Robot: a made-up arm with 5 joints.
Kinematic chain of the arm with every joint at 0, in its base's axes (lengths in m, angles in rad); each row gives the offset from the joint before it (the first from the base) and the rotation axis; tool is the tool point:
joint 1: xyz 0 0 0.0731 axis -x
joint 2: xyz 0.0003 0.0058 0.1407 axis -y
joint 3: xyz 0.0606 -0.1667 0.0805 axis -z
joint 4: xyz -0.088 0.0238 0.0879 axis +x
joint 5: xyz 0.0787 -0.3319 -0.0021 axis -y
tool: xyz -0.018 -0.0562 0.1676
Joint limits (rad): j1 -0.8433..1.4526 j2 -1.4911..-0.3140 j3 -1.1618..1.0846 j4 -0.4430..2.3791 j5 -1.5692..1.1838
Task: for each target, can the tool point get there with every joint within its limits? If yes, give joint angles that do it. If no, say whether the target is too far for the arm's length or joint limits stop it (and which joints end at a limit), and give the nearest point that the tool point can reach.
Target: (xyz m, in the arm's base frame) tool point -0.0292 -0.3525 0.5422
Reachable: yes | joints 0.3006 -0.8980 0.5433 0.5535 0.0813
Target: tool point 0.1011 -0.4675 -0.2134
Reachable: yes | joints -0.6620 -1.2340 -0.1614 0.6427 -0.0745
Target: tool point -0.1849 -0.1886 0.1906
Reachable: yes | joints 0.9063 -1.3022 0.4250 1.7978 -0.8942
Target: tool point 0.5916 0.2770 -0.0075
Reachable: no: joint limits stop it (at a limit: joint 1, joint 3, joint 4) | nearest point 0.5378 0.2356 0.2448 | short by 0.261 m
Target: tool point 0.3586 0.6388 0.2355
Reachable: no: joint limits stop it (at a limit: joint 1, joint 3, joint 4) | nearest point 0.2869 0.5268 0.3081 | short by 0.152 m
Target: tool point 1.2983 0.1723 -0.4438
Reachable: no: too far | nearest point 0.5178 -0.0723 -0.1641 | short by 0.864 m
